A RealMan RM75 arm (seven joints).
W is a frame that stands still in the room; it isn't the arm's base.
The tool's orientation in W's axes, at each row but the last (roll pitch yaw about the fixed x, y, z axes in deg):
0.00, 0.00, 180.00
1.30, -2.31, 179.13
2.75, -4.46, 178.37
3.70, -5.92, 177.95
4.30, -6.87, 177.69
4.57, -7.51, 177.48
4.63, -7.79, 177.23
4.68, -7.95, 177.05
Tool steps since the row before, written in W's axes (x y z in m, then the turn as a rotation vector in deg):
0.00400, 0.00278, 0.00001, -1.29, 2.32, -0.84
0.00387, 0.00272, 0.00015, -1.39, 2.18, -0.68
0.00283, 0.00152, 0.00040, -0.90, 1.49, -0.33
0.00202, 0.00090, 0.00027, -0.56, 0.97, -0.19
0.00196, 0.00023, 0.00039, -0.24, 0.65, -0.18
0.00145, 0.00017, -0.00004, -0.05, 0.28, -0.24
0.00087, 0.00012, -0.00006, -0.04, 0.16, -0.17
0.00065, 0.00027, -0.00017, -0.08, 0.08, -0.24
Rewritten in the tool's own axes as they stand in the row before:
-0.00400, -0.00278, 0.00001, 1.29, -2.32, -0.84
-0.00382, -0.00277, 0.00037, 1.39, -2.17, -0.69
-0.00275, -0.00157, 0.00069, 0.91, -1.48, -0.33
-0.00195, -0.00094, 0.00054, 0.57, -0.96, -0.19
-0.00189, -0.00026, 0.00064, 0.24, -0.65, -0.16
-0.00143, -0.00022, 0.00017, 0.03, -0.30, -0.22
-0.00086, -0.00016, 0.00007, 0.02, -0.17, -0.16
-0.00065, -0.00031, -0.00006, 0.05, -0.10, -0.24

